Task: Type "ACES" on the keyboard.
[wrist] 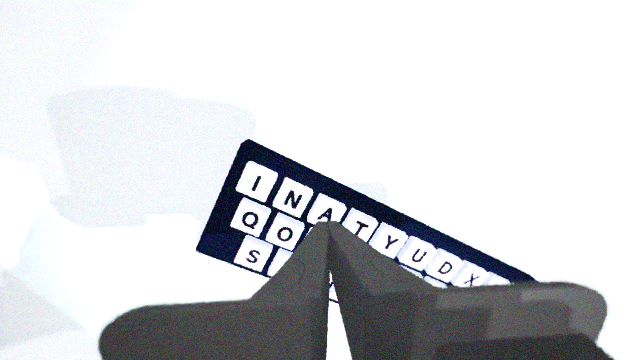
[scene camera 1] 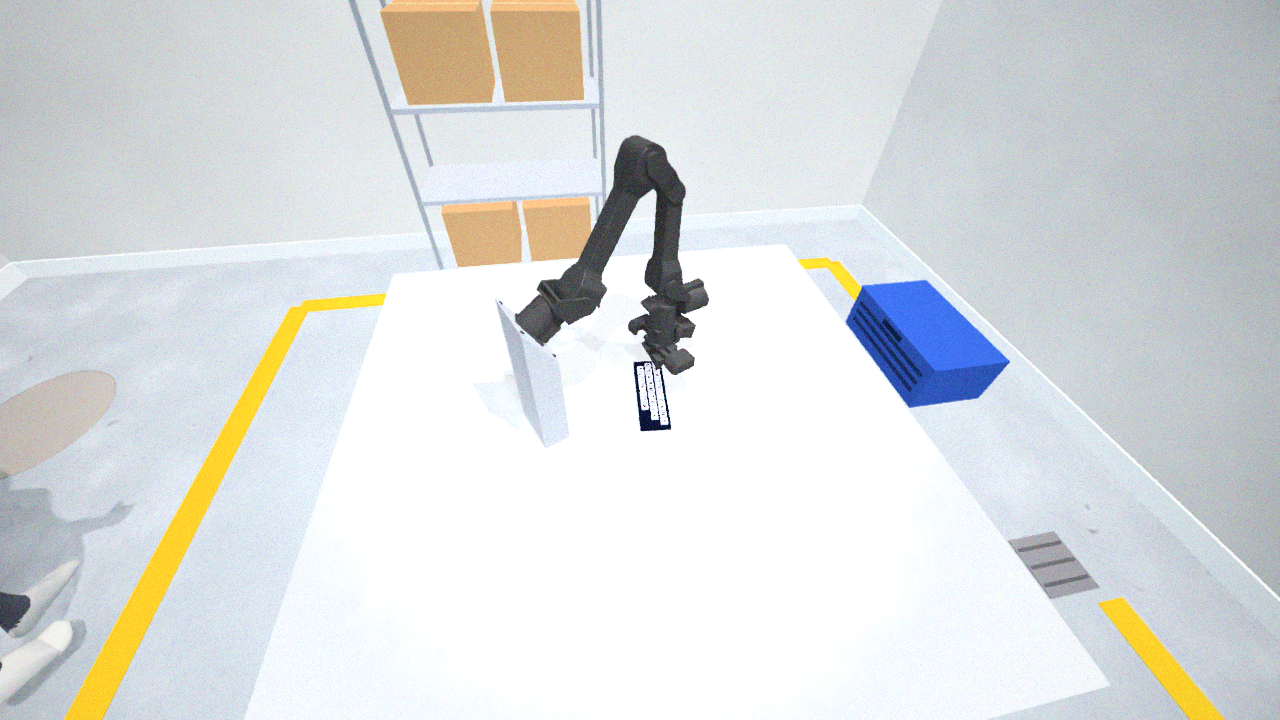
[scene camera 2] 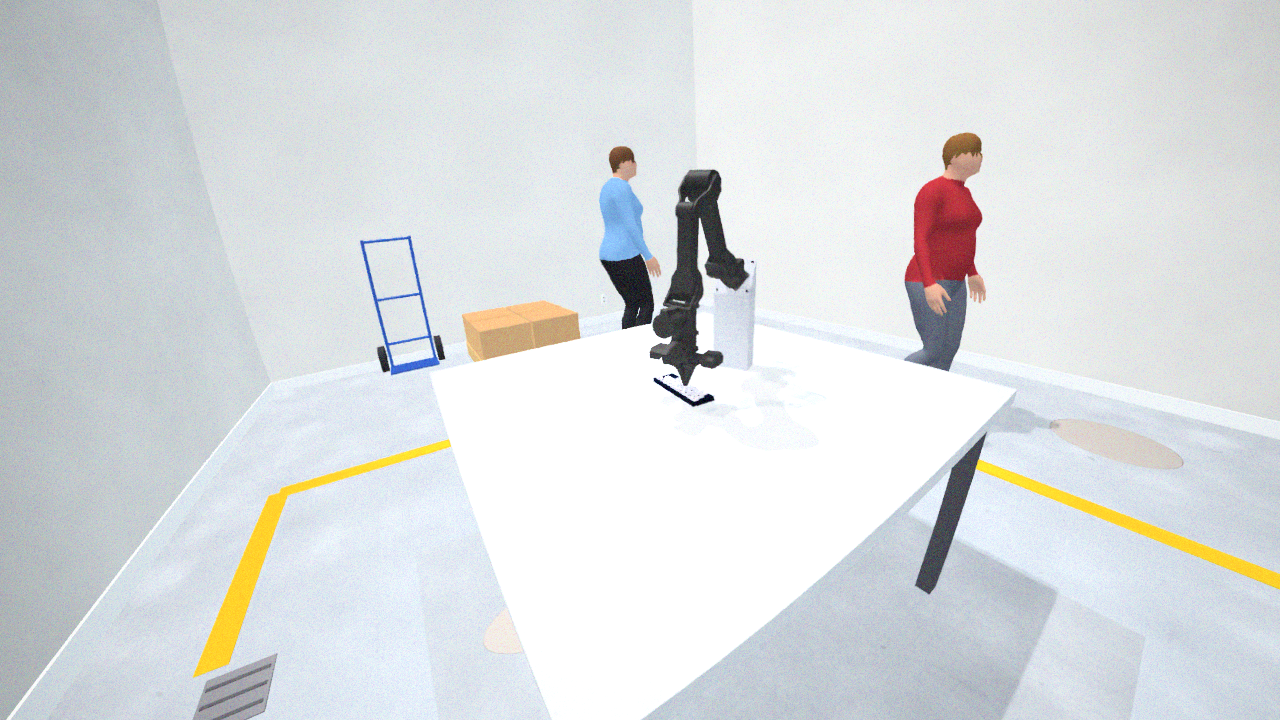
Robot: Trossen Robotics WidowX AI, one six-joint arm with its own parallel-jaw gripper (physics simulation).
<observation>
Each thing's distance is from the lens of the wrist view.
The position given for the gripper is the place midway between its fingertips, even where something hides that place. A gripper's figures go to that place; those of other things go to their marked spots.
gripper (wrist: 326, 230): 0.11 m
s key (wrist: 253, 253): 0.15 m
n key (wrist: 292, 197): 0.13 m
</observation>
